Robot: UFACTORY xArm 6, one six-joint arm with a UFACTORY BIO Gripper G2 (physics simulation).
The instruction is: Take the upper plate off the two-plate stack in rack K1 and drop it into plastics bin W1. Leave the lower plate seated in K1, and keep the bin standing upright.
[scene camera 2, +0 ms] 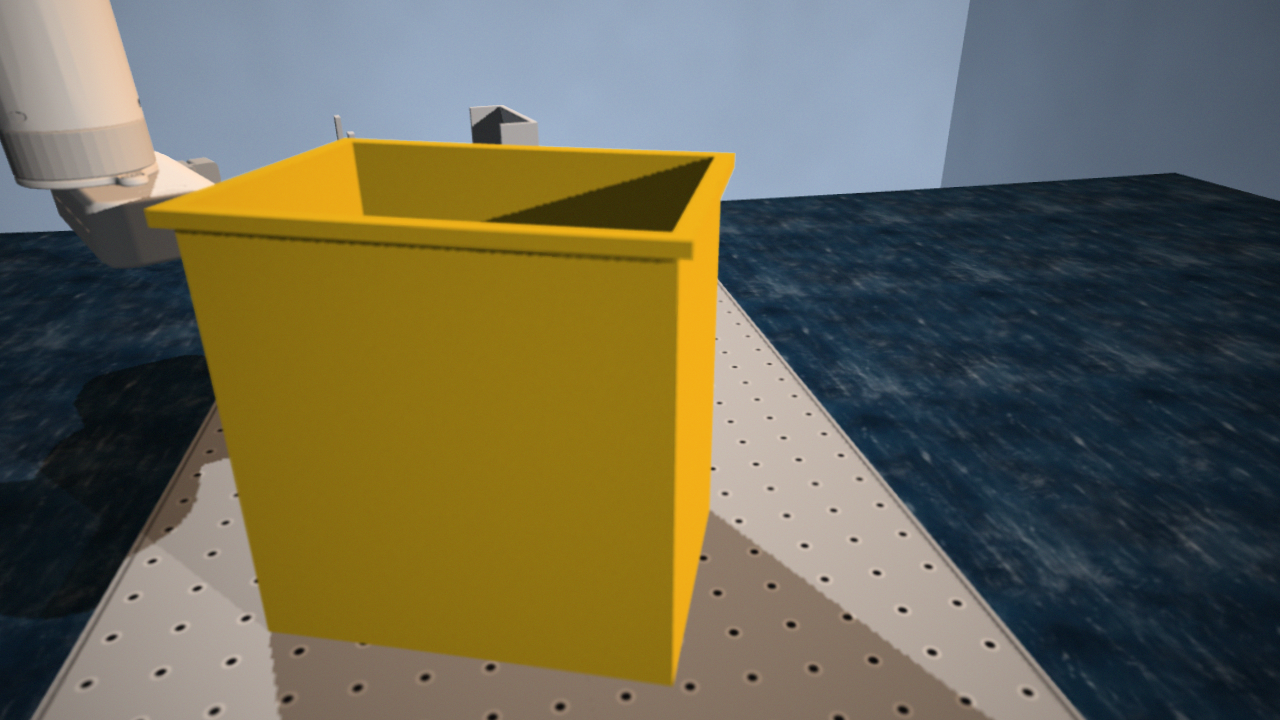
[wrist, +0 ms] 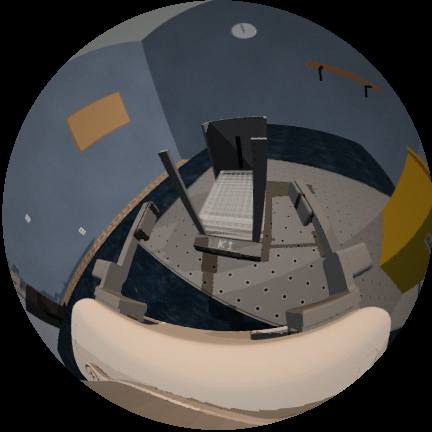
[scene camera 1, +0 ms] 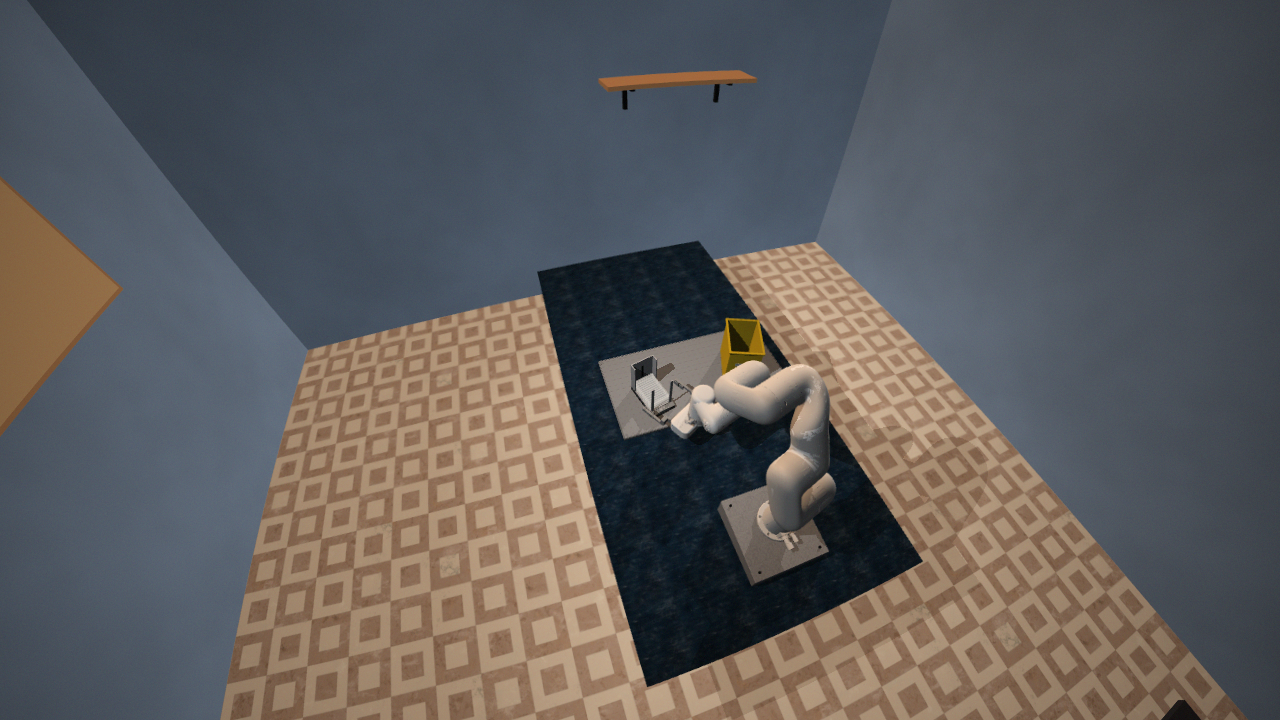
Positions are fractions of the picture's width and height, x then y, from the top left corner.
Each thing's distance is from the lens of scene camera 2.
yellow plastics bin W1 (scene camera 2: 0.36, 0.54): 0.30 m
